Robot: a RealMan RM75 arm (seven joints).
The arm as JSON. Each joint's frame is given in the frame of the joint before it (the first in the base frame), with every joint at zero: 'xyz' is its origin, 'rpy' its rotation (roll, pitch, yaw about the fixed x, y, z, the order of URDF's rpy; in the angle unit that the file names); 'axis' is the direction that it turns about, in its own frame. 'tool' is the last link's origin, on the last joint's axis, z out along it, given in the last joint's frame.
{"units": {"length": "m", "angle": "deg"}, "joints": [
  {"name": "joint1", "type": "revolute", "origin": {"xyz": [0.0, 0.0, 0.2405], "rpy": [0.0, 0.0, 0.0]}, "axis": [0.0, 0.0, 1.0]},
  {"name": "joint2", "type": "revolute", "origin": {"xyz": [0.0, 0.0, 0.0], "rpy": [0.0, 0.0, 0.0]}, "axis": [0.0, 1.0, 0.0]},
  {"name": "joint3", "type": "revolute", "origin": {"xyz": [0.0, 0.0, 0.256], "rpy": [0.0, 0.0, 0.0]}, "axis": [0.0, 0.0, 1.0]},
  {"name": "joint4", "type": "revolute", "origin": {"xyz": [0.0, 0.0, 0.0], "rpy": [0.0, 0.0, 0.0]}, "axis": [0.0, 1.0, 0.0]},
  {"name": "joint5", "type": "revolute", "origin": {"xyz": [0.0, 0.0, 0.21], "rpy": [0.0, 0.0, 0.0]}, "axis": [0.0, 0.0, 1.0]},
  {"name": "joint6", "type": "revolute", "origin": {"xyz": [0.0, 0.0, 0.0], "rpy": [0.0, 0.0, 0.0]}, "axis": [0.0, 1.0, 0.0]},
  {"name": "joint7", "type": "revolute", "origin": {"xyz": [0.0, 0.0, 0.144], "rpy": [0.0, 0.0, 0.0]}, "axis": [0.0, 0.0, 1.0]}
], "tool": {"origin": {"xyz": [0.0, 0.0, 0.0], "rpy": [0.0, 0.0, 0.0]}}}
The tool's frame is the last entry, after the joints.
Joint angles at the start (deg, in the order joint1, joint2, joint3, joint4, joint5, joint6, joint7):
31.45 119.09 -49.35 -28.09 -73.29 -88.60 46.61
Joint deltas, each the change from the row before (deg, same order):
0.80 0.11 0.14 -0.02 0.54 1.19 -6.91
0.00 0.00 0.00 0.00 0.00 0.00 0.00
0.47 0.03 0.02 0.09 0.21 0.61 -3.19
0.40 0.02 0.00 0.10 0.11 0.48 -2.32
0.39 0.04 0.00 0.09 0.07 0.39 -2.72
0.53 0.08 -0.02 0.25 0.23 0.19 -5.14
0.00 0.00 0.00 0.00 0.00 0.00 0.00
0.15 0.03 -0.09 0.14 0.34 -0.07 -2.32
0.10 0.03 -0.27 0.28 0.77 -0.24 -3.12
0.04 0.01 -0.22 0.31 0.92 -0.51 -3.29
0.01 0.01 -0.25 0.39 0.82 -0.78 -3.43
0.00 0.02 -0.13 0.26 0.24 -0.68 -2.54
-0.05 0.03 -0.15 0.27 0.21 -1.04 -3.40
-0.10 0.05 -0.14 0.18 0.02 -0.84 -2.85
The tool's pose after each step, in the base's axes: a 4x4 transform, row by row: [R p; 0 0 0 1], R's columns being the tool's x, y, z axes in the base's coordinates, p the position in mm. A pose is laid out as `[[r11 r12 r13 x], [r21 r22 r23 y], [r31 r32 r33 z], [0 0 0 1]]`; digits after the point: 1 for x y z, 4 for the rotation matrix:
[[0.6379 -0.2054 -0.7422 205.6], [0.3575 -0.7747 0.5216 360.8], [-0.6821 -0.5981 -0.4207 21.1], [0 0 0 1]]
[[0.6379 -0.2054 -0.7422 205.6], [0.3575 -0.7747 0.5216 360.8], [-0.6821 -0.5981 -0.4207 21.1], [0 0 0 1]]
[[0.6495 -0.1720 -0.7406 203.5], [0.4004 -0.7506 0.5255 363.7], [-0.6464 -0.6379 -0.4186 20.9], [0 0 0 1]]
[[0.6572 -0.1467 -0.7393 201.8], [0.4303 -0.7323 0.5278 366.0], [-0.6188 -0.6650 -0.4181 20.6], [0 0 0 1]]
[[0.6639 -0.1154 -0.7389 200.0], [0.4648 -0.7103 0.5286 368.0], [-0.5859 -0.6943 -0.4179 20.1], [0 0 0 1]]
[[0.6677 -0.0569 -0.7423 197.0], [0.5280 -0.6666 0.5261 369.9], [-0.5248 -0.7432 -0.4150 19.2], [0 0 0 1]]
[[0.6677 -0.0569 -0.7423 197.0], [0.5280 -0.6666 0.5261 369.9], [-0.5248 -0.7432 -0.4150 19.2], [0 0 0 1]]
[[0.6656 -0.0330 -0.7456 195.8], [0.5558 -0.6448 0.5247 370.2], [-0.4981 -0.7637 -0.4108 19.2], [0 0 0 1]]
[[0.6595 -0.0049 -0.7517 194.5], [0.5914 -0.6139 0.5229 370.1], [-0.4640 -0.7894 -0.4020 19.2], [0 0 0 1]]
[[0.6493 0.0222 -0.7602 193.4], [0.6286 -0.5783 0.5200 369.4], [-0.4281 -0.8155 -0.3894 19.8], [0 0 0 1]]
[[0.6355 0.0511 -0.7704 192.2], [0.6659 -0.5415 0.5133 367.9], [-0.3909 -0.8392 -0.3781 20.1], [0 0 0 1]]
[[0.6240 0.0763 -0.7777 191.5], [0.6925 -0.5150 0.5052 366.3], [-0.3620 -0.8538 -0.3742 19.7], [0 0 0 1]]
[[0.6057 0.1104 -0.7880 190.5], [0.7276 -0.4775 0.4924 363.7], [-0.3219 -0.8716 -0.3696 19.2], [0 0 0 1]]
[[0.5898 0.1396 -0.7954 189.9], [0.7548 -0.4455 0.4815 361.2], [-0.2871 -0.8843 -0.3681 18.5], [0 0 0 1]]

